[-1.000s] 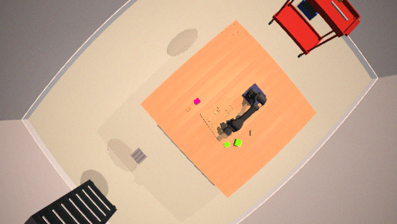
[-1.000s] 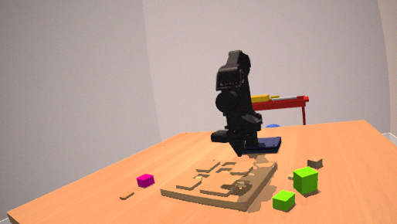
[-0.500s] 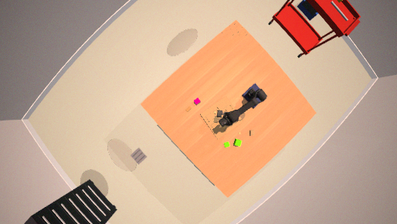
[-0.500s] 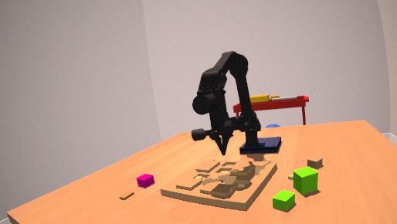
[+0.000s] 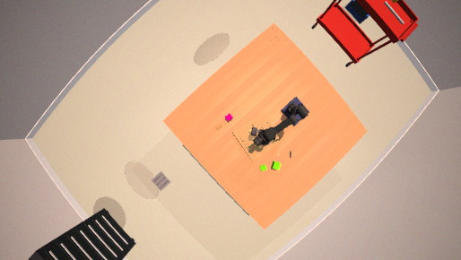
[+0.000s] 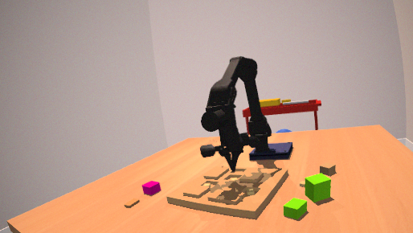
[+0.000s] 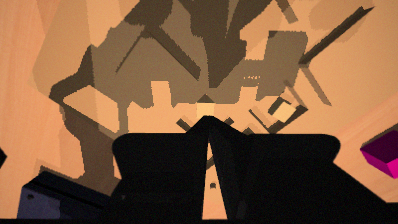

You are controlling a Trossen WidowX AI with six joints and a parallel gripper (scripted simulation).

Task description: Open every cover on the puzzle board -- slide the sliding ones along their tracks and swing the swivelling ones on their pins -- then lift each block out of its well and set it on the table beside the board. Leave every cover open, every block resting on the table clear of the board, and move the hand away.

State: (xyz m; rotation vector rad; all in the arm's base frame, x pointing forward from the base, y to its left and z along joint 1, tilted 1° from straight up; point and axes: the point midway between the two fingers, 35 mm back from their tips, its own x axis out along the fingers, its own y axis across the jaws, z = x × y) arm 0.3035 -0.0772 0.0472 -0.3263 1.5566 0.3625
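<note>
Now: the tan puzzle board 40 mm ahead of my gripper tip, 20 mm to the right of it and 30 mm below it. The rest, counted from my gripper tip: magenta block (60 mm ahead, 290 mm to the right, 30 mm below); small green block (210 mm ahead, 190 mm to the left, 40 mm below); large green block (130 mm ahead, 260 mm to the left, 20 mm below).
</note>
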